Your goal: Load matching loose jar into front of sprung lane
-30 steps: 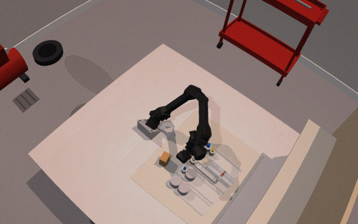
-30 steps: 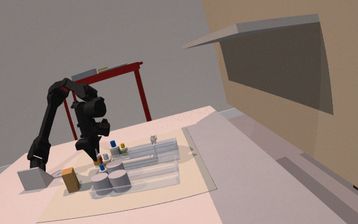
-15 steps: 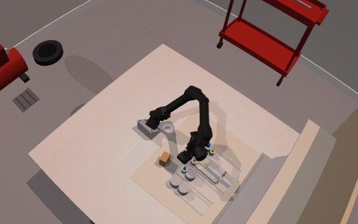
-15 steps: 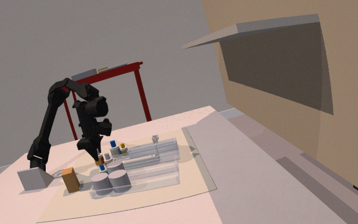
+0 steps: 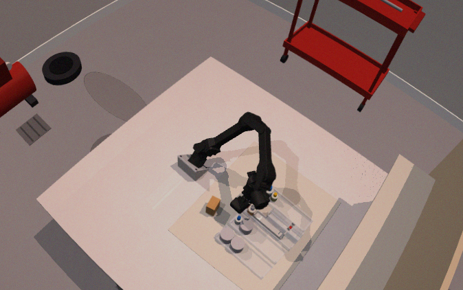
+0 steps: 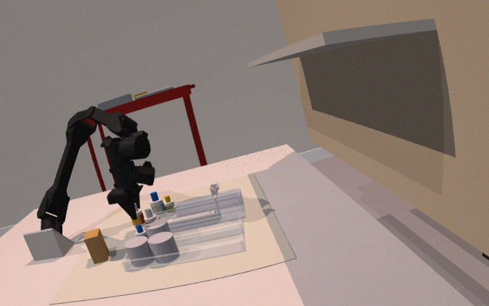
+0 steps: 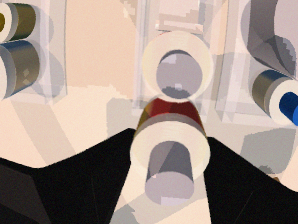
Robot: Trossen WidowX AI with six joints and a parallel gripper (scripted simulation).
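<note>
The clear sprung lane lies 17 cm ahead of my gripper tip, 4 cm below it and 1 cm to the right of it. From my gripper tip the other things lie so: orange box: 12 cm behind, 9 cm to the right, 2 cm below; then red mark: 22 cm ahead, 1 cm to the right, 1 cm above; then pusher plate: 15 cm ahead, 1 cm below.
</note>
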